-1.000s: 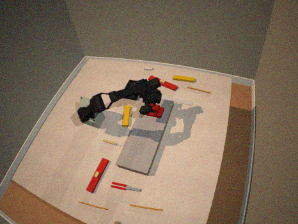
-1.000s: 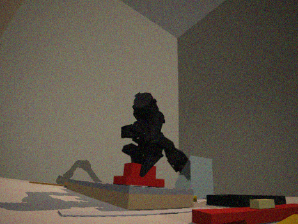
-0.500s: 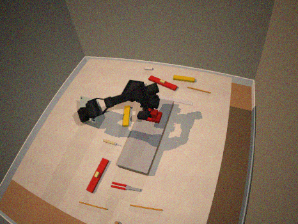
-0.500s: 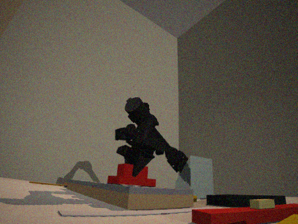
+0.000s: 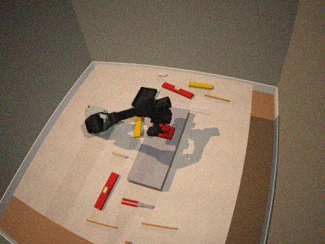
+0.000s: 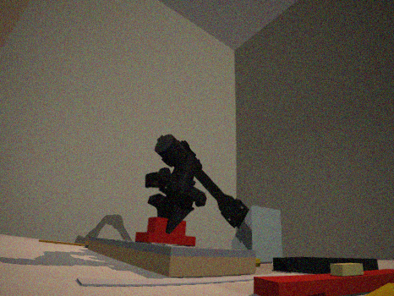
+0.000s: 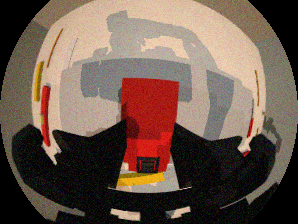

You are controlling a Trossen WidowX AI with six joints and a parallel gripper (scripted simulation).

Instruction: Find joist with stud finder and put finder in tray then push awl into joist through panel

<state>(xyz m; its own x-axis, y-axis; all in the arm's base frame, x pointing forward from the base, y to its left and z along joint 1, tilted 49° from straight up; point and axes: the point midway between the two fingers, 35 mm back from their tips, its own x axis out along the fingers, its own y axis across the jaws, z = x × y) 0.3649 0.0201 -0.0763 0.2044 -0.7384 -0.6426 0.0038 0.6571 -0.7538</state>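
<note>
My gripper tip is 260 mm to the right of the black tray, 230 mm past it and 50 mm above it. From my gripper tip the other things lie so: stud finder: 20 mm behind, 20 mm above; awl: 190 mm to the right, 180 mm behind, 60 mm below.
</note>
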